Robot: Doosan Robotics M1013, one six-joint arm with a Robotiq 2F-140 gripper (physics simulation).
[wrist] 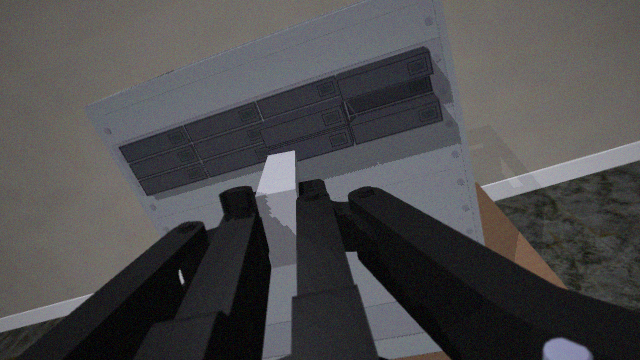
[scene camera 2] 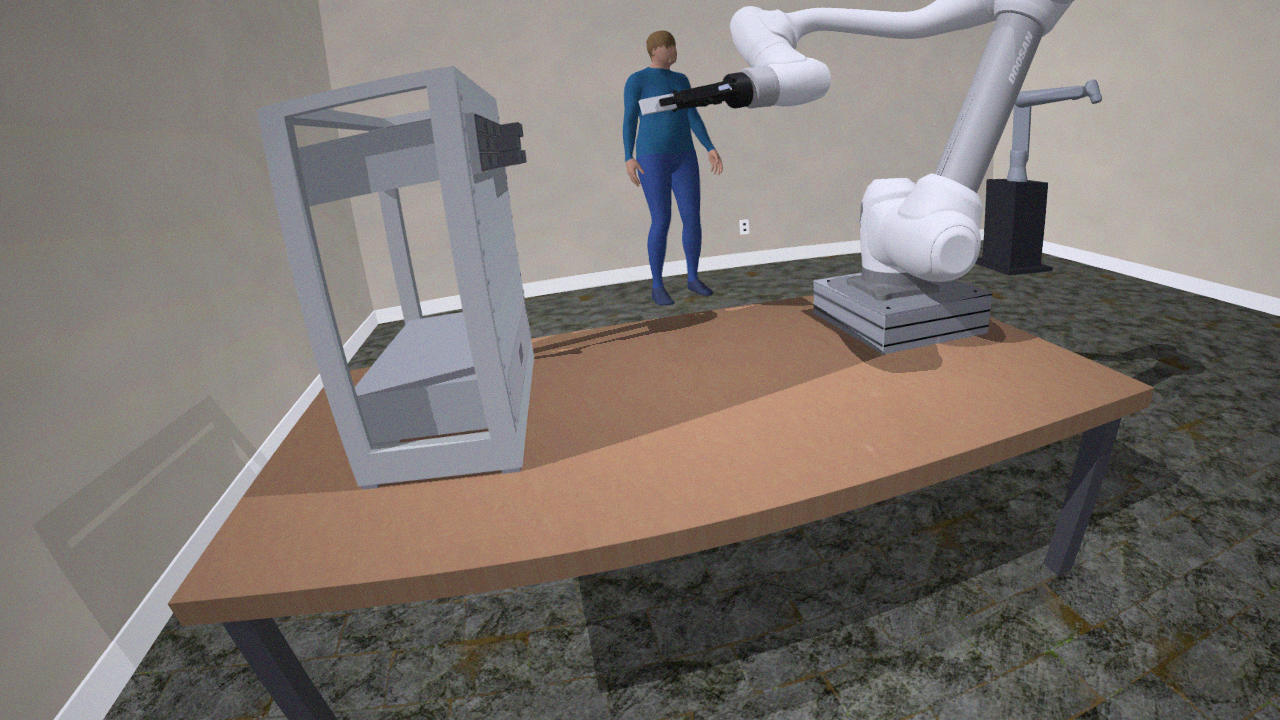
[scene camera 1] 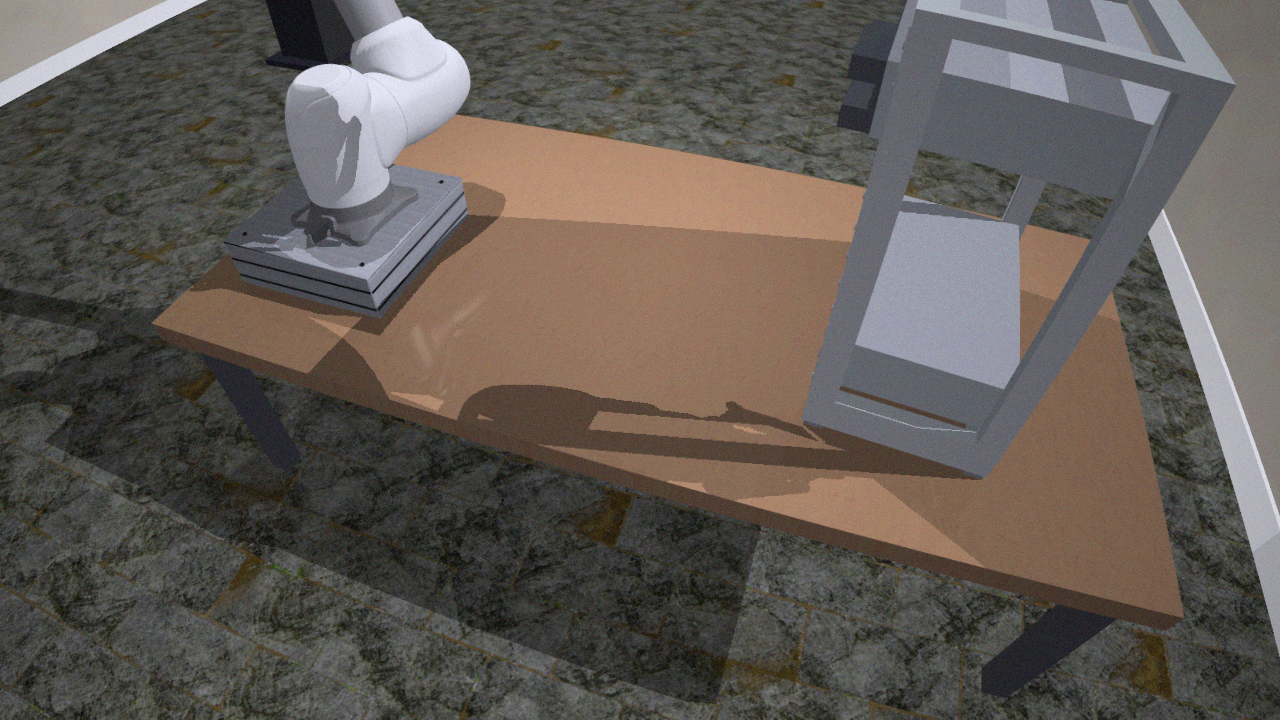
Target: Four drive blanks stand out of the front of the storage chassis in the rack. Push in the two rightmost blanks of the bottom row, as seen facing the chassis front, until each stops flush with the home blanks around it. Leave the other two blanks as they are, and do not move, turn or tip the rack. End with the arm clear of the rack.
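Frame: origin at the arm's base, x ahead, y left, z up, level; centimetres.
Where they show: gripper, fingertip midpoint: [wrist: 286, 178] [scene camera 2: 641, 107]; arm's base at its link origin: [scene camera 2: 892, 287] [scene camera 1: 356, 209].
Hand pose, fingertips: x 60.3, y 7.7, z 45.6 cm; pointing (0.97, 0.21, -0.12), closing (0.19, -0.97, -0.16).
Things, the pixels of their centre, and the offset from my fingertips. "spot": a spot on its surface instead. Level surfaces: height alone.
- rightmost blank at the middle of its body: [scene camera 1: 897, 107] [wrist: 391, 109] dx +30.4, dy -6.8, dz -7.0 cm
- top-right blank at the middle of its body: [scene camera 1: 910, 60] [wrist: 380, 67] dx +30.4, dy -6.8, dz -1.3 cm
- middle-row blank at the middle of its body: [wrist: 307, 113] [scene camera 2: 487, 146] dx +30.3, dy +4.2, dz -4.1 cm
- table at its surface level: dz -55.3 cm
- pale box at a spot on its surface: [scene camera 1: 948, 286] spot: dx +45.7, dy +7.5, dz -39.7 cm
The rack [scene camera 1: 881, 223] [scene camera 2: 474, 268] stands upright on the table. The dark blanks [scene camera 1: 863, 67] [scene camera 2: 501, 143] project from its upper front. In the wrist view the blanks form three rows; in the bottom row the rightmost blank [wrist: 397, 122] and the one left of it [wrist: 327, 144] stand out. The top-right blank [wrist: 382, 71] and a middle-row blank [wrist: 302, 127] also stand out. My gripper [scene camera 2: 666, 102] [wrist: 286, 178] is shut, in front of the rack and apart from it. A pale bar [scene camera 2: 655, 104] [wrist: 280, 172] juts forward at its fingertips, hiding part of the bottom row. The gripper does not show in scene camera 1.
The arm's base plate [scene camera 1: 349, 241] [scene camera 2: 930, 313] is at the other end of the table [scene camera 1: 626, 295] [scene camera 2: 716, 447]. A pale box [scene camera 1: 948, 286] [scene camera 2: 420, 353] sits low inside the rack. A person [scene camera 2: 664, 134] and another arm on a black stand [scene camera 2: 1014, 223] are beyond the table.
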